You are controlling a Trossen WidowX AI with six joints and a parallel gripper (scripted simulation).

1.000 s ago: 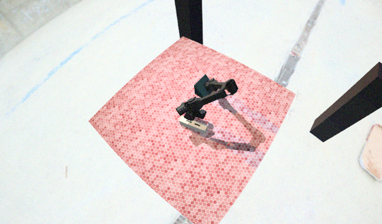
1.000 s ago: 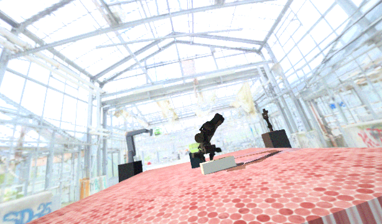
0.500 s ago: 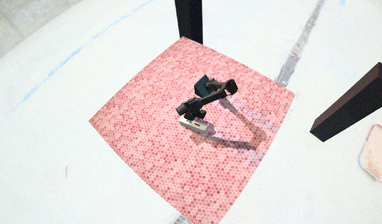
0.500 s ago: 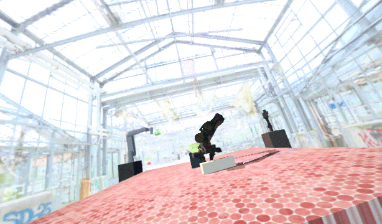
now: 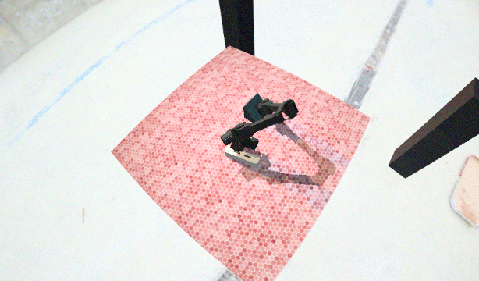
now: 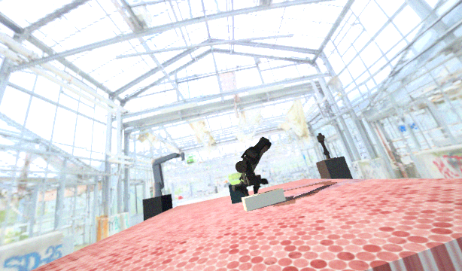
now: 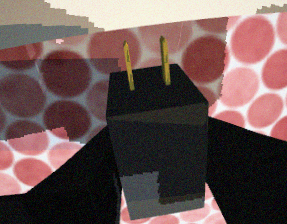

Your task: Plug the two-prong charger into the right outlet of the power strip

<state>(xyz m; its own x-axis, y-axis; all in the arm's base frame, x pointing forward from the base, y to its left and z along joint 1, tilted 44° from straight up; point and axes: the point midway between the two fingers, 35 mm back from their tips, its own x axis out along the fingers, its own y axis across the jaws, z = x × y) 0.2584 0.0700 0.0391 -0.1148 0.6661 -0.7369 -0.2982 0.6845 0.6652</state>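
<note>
Now: the black two-prong charger 20 mm ahead of my gripper tip, 10 mm to the left of it and 10 mm above it.
</note>
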